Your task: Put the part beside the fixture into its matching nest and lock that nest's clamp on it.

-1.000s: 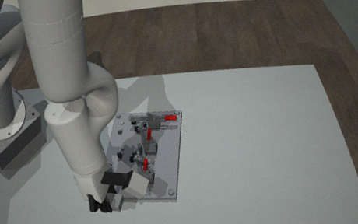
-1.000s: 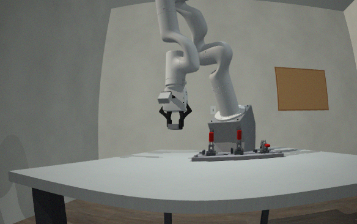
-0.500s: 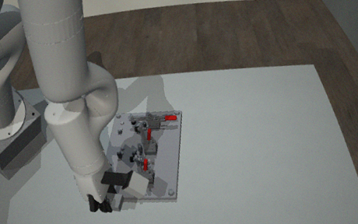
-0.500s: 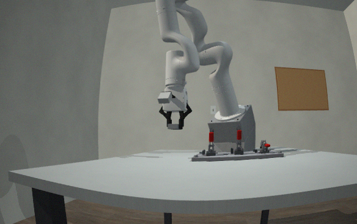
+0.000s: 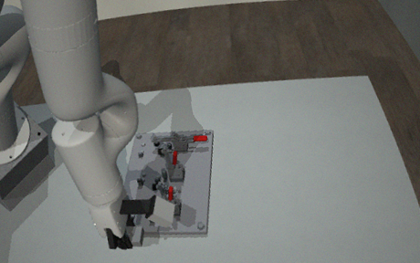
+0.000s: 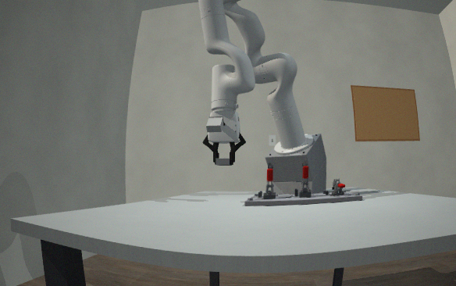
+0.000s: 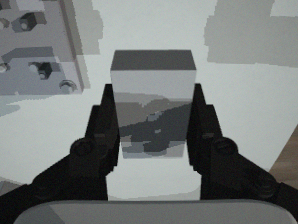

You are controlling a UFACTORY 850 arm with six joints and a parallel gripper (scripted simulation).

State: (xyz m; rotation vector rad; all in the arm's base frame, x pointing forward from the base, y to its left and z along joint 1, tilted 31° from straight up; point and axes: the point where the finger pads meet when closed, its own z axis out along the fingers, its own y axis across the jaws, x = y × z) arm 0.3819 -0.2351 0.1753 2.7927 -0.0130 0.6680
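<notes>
Right now my hand is 6 cm short of the fixture plate, 26 cm to the right of it and 13 cm above it. From my hand the other things lie so: part: 1 cm below.
</notes>
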